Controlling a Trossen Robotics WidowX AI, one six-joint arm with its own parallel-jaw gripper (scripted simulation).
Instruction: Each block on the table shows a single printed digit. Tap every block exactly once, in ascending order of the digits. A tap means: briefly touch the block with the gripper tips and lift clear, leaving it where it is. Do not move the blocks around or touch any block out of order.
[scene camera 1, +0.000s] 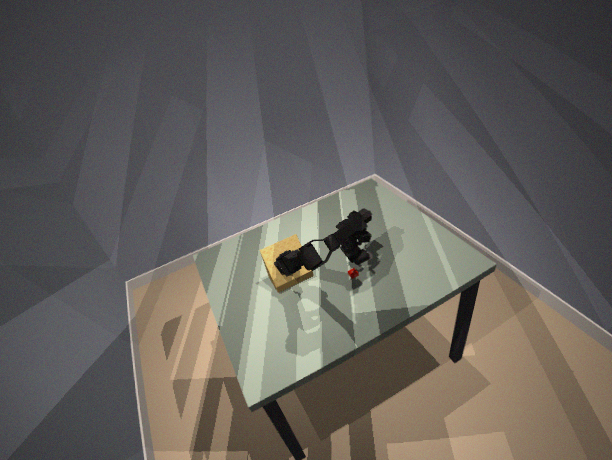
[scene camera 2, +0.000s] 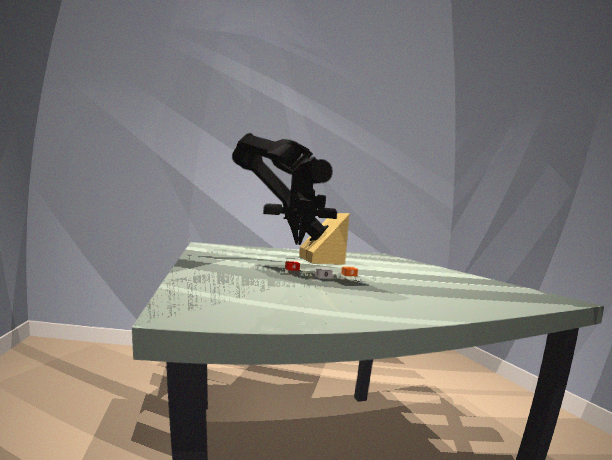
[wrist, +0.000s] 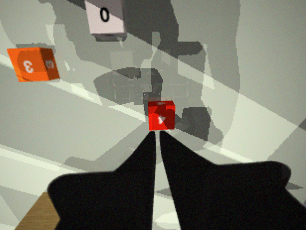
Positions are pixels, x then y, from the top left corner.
Labels:
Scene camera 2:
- my gripper: 298, 244
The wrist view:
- my gripper: 157, 135
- red block: 161, 114
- orange block: 31, 64

